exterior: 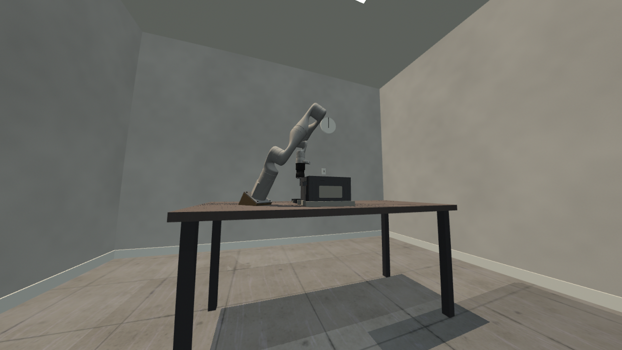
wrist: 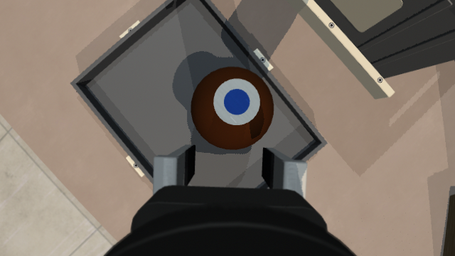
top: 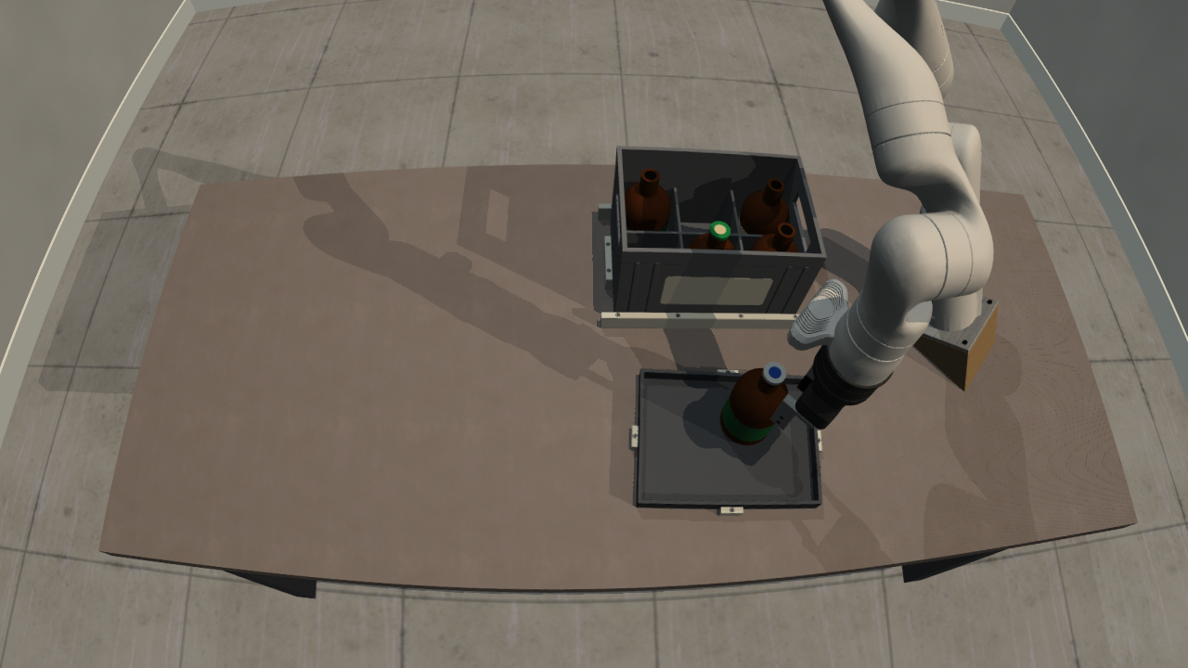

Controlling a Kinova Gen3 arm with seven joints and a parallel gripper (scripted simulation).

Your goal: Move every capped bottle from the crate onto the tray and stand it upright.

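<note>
My gripper is now 1 cm short of the crate, 29 cm to the left of it and 6 cm above it. Also, from my hand: dark tray 5 cm ahead, 1 cm to the right, 13 cm below.
</note>
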